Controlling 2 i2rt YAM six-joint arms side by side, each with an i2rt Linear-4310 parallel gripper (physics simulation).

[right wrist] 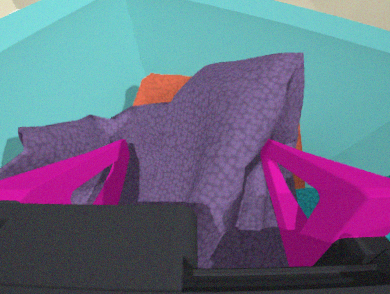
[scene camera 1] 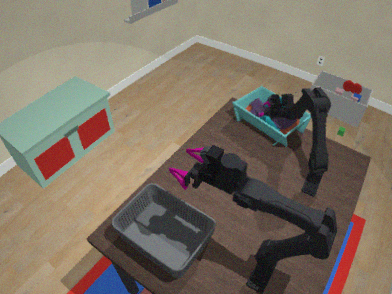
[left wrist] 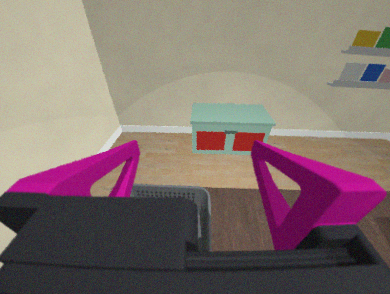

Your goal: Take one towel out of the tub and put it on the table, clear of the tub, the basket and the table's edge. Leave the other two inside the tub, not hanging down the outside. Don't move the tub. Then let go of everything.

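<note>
A turquoise tub [scene camera 1: 260,125] [right wrist: 345,90] stands at the far end of the table [scene camera 1: 272,167] [left wrist: 232,215]. A crumpled purple towel [scene camera 1: 257,106] [right wrist: 190,135] lies uppermost in it, with a raised fold. Parts of an orange towel [right wrist: 160,90] and a teal towel [right wrist: 307,201] show behind and beside it. My right gripper [scene camera 1: 263,109] [right wrist: 194,146] is open at the tub, with its fingers at either side of the purple fold; whether they touch it is unclear. My left gripper [scene camera 1: 179,160] [left wrist: 195,146] is open and empty, above the table near the basket.
A grey perforated basket [scene camera 1: 190,210] [left wrist: 204,200] stands at the table's near left end. A mint cabinet [scene camera 1: 55,107] [left wrist: 230,114] stands on the floor beyond the table. A grey bin [scene camera 1: 340,107] and a green block [scene camera 1: 341,131] are on the floor behind the right arm.
</note>
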